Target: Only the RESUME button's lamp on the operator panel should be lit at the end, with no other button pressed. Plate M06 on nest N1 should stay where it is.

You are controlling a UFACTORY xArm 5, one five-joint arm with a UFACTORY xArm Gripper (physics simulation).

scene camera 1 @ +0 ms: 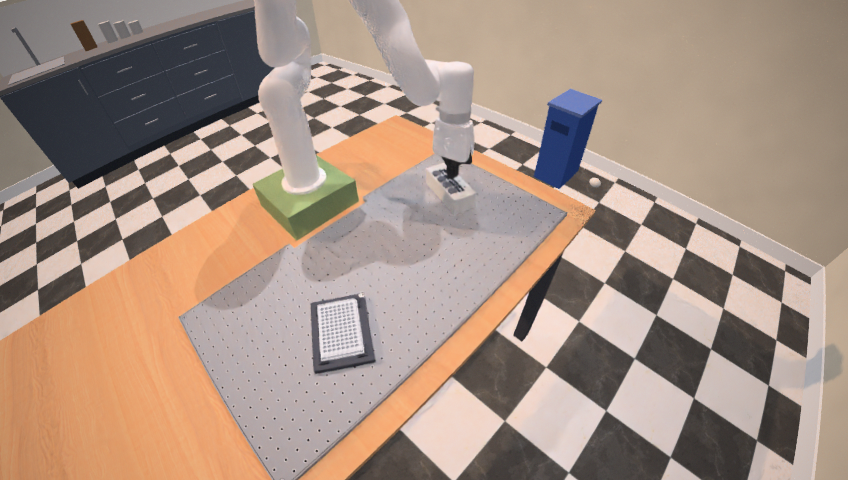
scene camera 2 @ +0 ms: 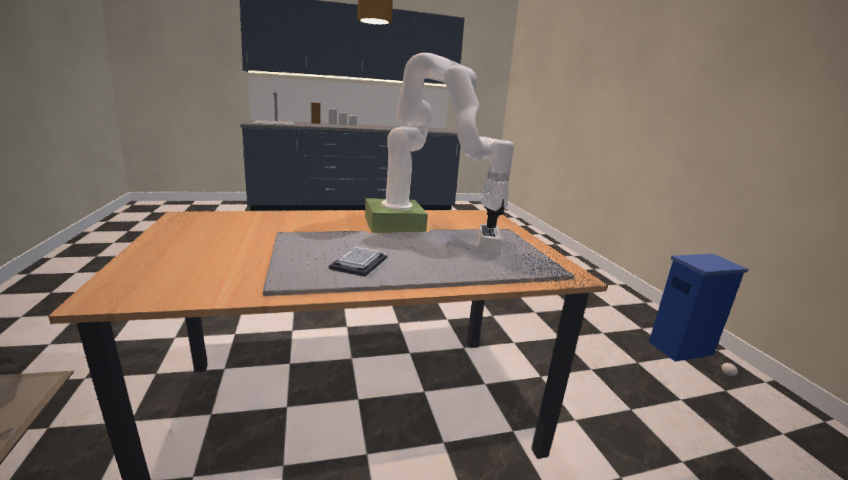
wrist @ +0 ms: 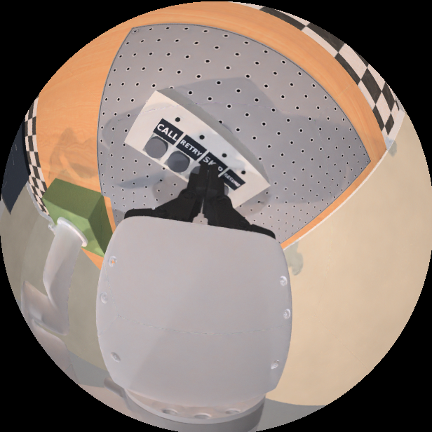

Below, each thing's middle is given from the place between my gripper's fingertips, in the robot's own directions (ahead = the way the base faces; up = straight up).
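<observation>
Dark nest N1 (scene camera 1: 352, 361) lies 16 cm ahead of my hand, 47 cm to the right of it and 7 cm below it. I find white plate M06 (scene camera 1: 340, 336) 47 cm to the right of my hand, 5 cm below it and 16 cm ahead of it. The white operator panel (scene camera 1: 464, 200) is 1 cm behind my hand and 4 cm below it.
</observation>
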